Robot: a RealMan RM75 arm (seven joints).
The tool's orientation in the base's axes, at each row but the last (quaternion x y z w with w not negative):
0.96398, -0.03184, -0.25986, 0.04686
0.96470, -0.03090, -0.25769, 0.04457
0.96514, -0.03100, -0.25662, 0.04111
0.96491, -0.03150, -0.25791, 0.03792
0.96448, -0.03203, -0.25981, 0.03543
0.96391, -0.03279, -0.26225, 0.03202
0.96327, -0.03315, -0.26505, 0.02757
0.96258, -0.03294, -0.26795, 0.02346
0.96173, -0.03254, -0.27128, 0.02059
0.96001, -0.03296, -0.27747, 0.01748
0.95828, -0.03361, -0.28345, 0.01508
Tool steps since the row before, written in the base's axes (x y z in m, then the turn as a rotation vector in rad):
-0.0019, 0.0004, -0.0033, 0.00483, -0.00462, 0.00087
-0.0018, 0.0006, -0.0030, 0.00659, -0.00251, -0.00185
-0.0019, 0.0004, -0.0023, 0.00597, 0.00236, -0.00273
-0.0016, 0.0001, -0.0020, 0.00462, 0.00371, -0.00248
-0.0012, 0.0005, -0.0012, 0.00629, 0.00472, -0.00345
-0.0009, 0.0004, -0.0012, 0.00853, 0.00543, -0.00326
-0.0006, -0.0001, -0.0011, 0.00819, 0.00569, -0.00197
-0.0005, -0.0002, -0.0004, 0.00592, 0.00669, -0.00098
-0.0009, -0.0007, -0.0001, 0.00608, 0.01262, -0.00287
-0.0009, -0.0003, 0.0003, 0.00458, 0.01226, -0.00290
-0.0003, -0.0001, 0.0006, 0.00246, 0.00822, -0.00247
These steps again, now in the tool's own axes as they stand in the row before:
0.0000, -0.0007, 0.0038, 0.00413, 0.00450, -0.00284
-0.0001, -0.0008, 0.0034, 0.00682, 0.00207, -0.00152
-0.0005, -0.0005, 0.0029, 0.00633, -0.00284, -0.00076
-0.0004, -0.0002, 0.0025, 0.00493, -0.00410, -0.00038
-0.0005, -0.0005, 0.0016, 0.00677, -0.00526, -0.00044
-0.0002, -0.0005, 0.0015, 0.00855, -0.00606, -0.00177
0.0001, 0.0001, 0.0013, 0.00758, -0.00621, -0.00271
-0.0002, 0.0002, 0.0006, 0.00505, -0.00703, -0.00241
-0.0007, 0.0007, 0.0006, 0.00574, -0.01306, -0.00101
-0.0009, 0.0004, 0.0002, 0.00451, -0.01262, -0.00018
-0.0006, 0.0001, -0.0003, 0.00280, -0.00845, 0.00065

